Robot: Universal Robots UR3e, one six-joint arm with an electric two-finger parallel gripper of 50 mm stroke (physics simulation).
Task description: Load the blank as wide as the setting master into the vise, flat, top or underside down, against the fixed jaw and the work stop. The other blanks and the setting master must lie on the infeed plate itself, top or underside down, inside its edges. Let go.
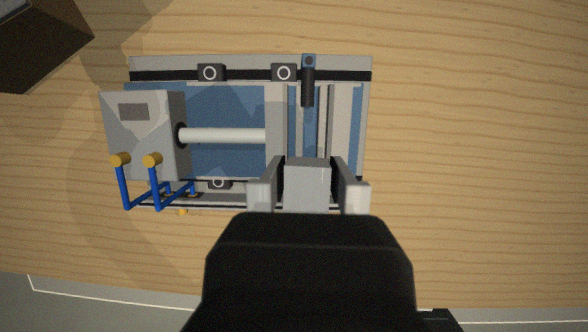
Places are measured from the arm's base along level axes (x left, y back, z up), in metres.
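Where they show: gripper, fingertip midpoint: [307, 170].
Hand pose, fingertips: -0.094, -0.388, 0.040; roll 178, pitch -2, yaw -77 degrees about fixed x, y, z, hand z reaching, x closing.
Things, the pixels of their centre, and the offset from my fingertips, as dx, dy, dz. "pt": a spot on its surface instead. Level surfaces: height alone.
- grey block-shaped blank, body centre: [306, 199] -0.024, -0.005, -0.003
- vise, body centre: [244, 136] -0.005, +0.069, -0.097
- white rod, body centre: [223, 135] -0.003, +0.084, -0.069
- black bar, surface spot: [307, 90] pt +0.058, +0.012, -0.051
- vise's grey drive housing, surface spot: [137, 135] pt -0.018, +0.164, -0.051
- wooden table, its level: dz -0.147
My gripper [307, 170] is shut on a grey block-shaped blank [306, 190], one finger at its left side and one at its right. The blank is over the front right part of the vise [160, 62] and hides part of the jaws; its exact height above them cannot be told. The pale moving jaw [275, 117] is at the end of a white rod [225, 135]. The pale fixed jaw [343, 120] is on the right. The work stop, a black bar [307, 90] with a blue end, reaches in between the jaws from the back. The infeed plate and setting master do not show.
The vise's grey drive housing [137, 135] stands at the left, with two blue hoses [154, 187] with yellow ends in front of it. A dark brown box-shaped machine [45, 50] is at the upper left. The wooden table [475, 150] surrounds the vise.
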